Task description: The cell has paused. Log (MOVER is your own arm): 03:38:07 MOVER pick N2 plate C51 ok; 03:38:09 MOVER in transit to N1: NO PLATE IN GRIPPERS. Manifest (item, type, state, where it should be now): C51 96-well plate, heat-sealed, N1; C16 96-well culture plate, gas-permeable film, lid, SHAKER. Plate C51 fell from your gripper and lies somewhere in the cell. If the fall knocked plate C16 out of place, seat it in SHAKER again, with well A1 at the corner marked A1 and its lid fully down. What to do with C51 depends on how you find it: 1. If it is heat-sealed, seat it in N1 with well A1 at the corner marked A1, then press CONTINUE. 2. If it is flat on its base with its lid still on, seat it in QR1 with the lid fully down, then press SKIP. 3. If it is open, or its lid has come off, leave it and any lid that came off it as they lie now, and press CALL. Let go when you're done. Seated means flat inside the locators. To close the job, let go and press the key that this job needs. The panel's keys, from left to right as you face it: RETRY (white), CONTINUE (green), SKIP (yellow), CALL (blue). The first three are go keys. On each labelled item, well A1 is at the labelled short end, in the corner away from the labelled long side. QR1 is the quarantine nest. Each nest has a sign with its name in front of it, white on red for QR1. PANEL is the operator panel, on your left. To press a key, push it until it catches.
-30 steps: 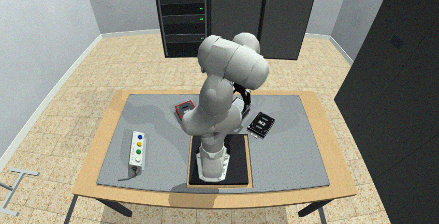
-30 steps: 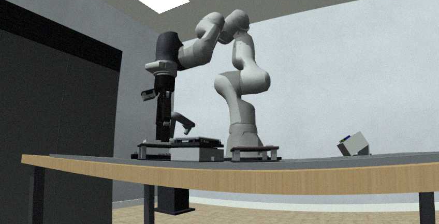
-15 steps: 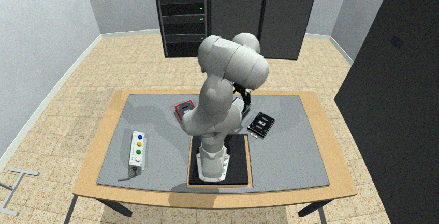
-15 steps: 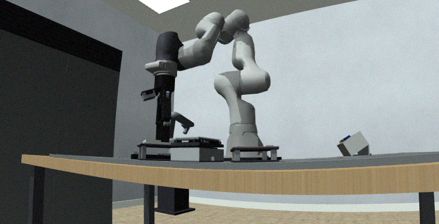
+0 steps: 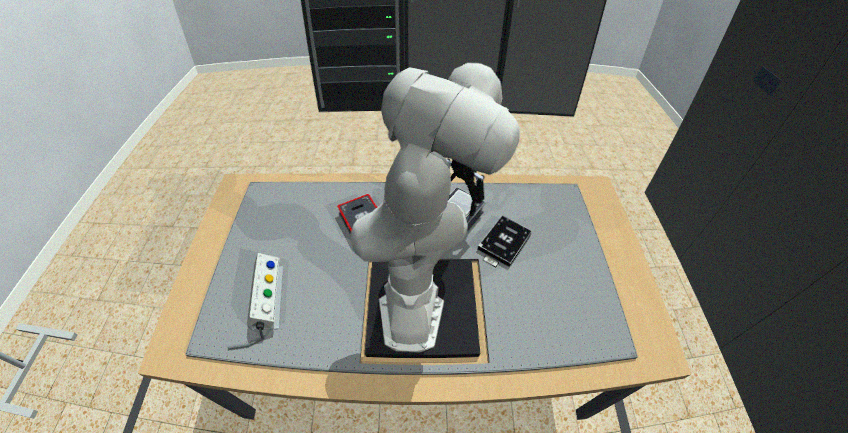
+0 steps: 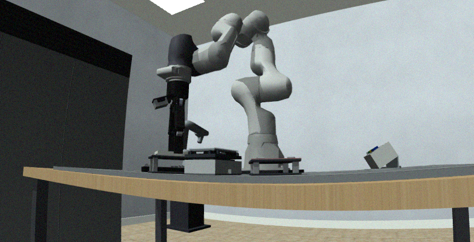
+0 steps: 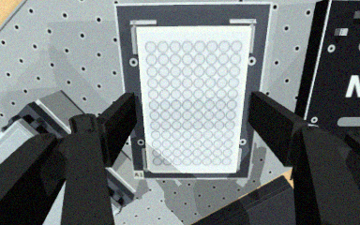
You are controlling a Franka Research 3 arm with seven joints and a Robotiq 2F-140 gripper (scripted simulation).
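My gripper is now 20 mm above the 96-well plate. From my hand the other things lie so: QR1 nest (320 mm to the left, 50 mm below, 30 mm behind); A1 mark (90 mm to the left, 30 mm below, 30 mm behind); blue key (580 mm to the left, 270 mm behind, 20 mm below).
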